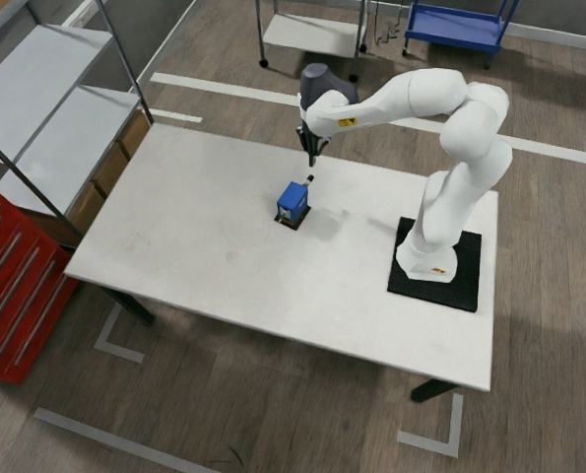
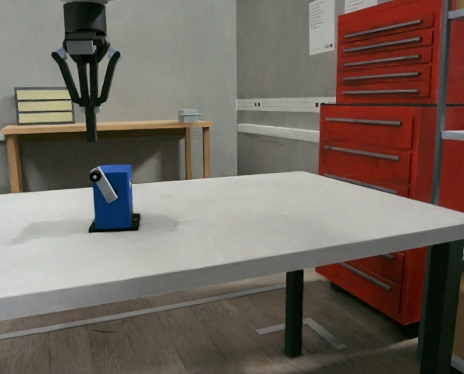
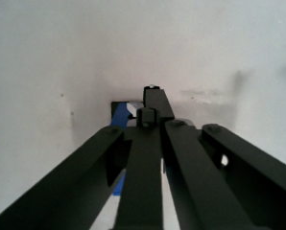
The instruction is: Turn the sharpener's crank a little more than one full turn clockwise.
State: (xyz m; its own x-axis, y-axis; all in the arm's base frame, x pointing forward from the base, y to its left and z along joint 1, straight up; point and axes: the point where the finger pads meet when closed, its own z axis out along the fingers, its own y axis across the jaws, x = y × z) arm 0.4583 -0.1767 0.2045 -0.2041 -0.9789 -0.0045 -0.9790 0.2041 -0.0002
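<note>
My hand is 100 mm above the black knob and 20 mm to the right of it.
</note>
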